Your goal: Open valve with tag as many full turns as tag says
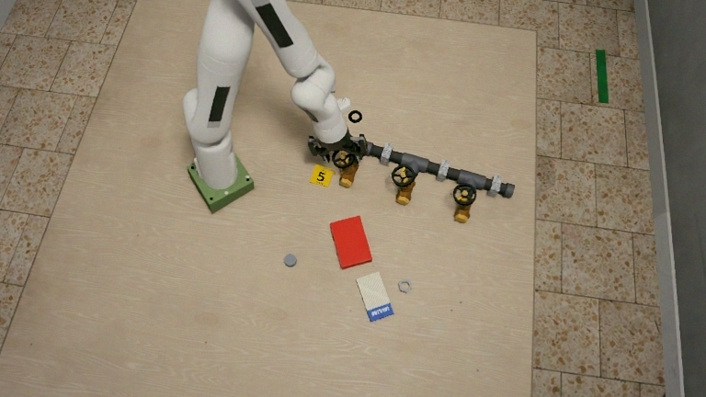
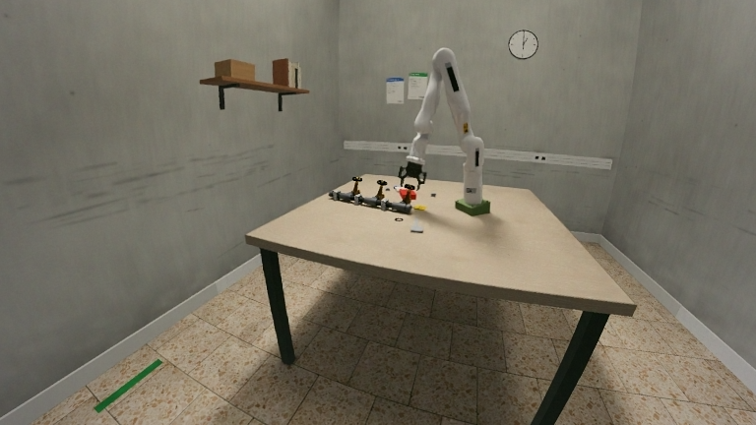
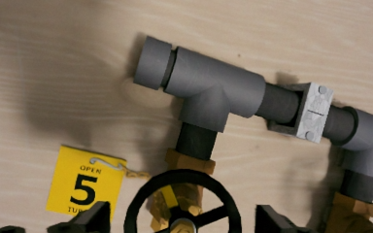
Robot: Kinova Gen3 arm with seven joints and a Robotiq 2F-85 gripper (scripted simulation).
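Now: the yellow tag 60 mm behind my hand, 10 mm to the right of it and 110 mm below it. Round my hand: blue card 190 mm ahead, 290 mm to the right, 100 mm below; red block 80 mm ahead, 180 mm to the right, 100 mm below; grey disc 50 mm behind, 270 mm to the right, 100 mm below.
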